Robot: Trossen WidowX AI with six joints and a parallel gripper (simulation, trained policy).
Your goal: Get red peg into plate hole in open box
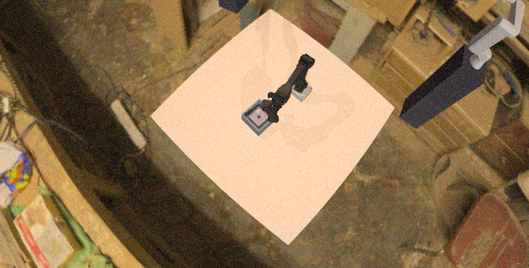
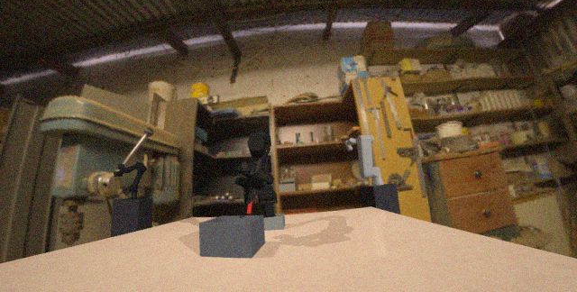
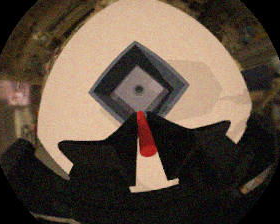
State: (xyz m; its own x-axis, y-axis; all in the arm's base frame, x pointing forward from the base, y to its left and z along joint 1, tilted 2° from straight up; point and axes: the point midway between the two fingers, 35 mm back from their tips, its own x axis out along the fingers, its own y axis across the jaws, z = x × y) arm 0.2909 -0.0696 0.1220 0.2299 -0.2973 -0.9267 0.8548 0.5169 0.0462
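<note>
My gripper tip is now 1 cm to the right of the red peg, 1 cm below it and 1 cm past it. Also, from my gripper tip: blue box (12 cm below, 4 cm to the right, 3 cm ahead); then plate (10 cm below, 4 cm to the right, 3 cm ahead).
</note>
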